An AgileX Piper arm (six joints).
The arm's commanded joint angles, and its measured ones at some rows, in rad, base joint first. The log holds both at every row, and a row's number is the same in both.
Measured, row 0:
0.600 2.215 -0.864 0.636 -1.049 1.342
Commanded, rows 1 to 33:
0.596 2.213 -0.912 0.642 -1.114 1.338
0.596 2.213 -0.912 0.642 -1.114 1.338
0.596 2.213 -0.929 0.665 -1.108 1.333
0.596 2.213 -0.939 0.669 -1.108 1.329
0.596 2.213 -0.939 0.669 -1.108 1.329
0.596 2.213 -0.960 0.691 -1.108 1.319
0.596 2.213 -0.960 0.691 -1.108 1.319
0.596 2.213 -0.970 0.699 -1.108 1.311
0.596 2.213 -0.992 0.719 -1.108 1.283
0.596 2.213 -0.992 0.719 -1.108 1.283
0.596 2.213 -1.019 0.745 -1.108 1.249
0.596 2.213 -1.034 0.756 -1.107 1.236
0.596 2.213 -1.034 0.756 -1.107 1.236
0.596 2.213 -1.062 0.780 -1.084 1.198
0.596 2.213 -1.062 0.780 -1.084 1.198
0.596 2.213 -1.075 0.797 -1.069 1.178
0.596 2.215 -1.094 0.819 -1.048 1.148
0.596 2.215 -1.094 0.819 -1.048 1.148
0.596 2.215 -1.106 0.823 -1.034 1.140
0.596 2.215 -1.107 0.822 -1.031 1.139
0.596 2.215 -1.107 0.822 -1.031 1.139
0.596 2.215 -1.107 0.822 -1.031 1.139
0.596 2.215 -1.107 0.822 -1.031 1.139
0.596 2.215 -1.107 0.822 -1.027 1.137
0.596 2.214 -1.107 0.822 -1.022 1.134
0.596 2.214 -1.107 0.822 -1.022 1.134
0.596 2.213 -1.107 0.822 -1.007 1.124
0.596 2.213 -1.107 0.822 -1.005 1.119
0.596 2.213 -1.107 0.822 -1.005 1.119
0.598 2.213 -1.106 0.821 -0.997 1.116
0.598 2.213 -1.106 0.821 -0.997 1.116
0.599 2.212 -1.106 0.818 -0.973 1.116
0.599 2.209 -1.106 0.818 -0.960 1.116
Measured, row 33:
0.632 2.223 -1.031 0.967 -0.866 1.124
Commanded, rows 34 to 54:
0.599 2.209 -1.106 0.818 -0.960 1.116
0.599 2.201 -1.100 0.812 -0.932 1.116
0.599 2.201 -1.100 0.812 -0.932 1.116
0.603 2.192 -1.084 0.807 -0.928 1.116
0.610 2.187 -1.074 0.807 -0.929 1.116
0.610 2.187 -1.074 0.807 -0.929 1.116
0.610 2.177 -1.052 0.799 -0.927 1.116
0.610 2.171 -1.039 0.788 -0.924 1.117
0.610 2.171 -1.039 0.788 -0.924 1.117
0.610 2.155 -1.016 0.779 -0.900 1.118
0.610 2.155 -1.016 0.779 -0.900 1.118
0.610 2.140 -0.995 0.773 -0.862 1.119
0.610 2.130 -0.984 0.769 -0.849 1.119
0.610 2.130 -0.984 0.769 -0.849 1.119
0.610 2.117 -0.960 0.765 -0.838 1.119
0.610 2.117 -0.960 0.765 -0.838 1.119
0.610 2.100 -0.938 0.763 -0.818 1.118
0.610 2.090 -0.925 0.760 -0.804 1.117
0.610 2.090 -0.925 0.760 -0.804 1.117
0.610 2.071 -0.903 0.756 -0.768 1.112
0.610 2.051 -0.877 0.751 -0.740 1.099
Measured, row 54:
0.609 2.090 -0.901 0.786 -0.770 1.123
